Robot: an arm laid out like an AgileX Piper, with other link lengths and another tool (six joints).
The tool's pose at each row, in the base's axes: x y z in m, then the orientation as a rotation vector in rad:
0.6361 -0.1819 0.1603 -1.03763 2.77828 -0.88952
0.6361 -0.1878 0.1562 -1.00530 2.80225 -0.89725
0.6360 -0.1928 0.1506 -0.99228 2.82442 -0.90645
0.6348 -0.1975 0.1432 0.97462 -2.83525 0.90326
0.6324 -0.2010 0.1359 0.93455 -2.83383 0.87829
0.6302 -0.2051 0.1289 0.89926 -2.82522 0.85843
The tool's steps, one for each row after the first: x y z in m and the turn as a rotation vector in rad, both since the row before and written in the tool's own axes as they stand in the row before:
0.0030 -0.0014 0.0064 -0.00384 0.01960 0.01999
0.0022 -0.0001 0.0072 -0.00457 0.02102 0.00671
0.0024 0.0016 0.0084 -0.01141 0.02443 0.00541
0.0025 0.0029 0.0075 -0.02082 0.02110 0.01702
0.0026 0.0021 0.0077 -0.01760 0.02420 0.01227

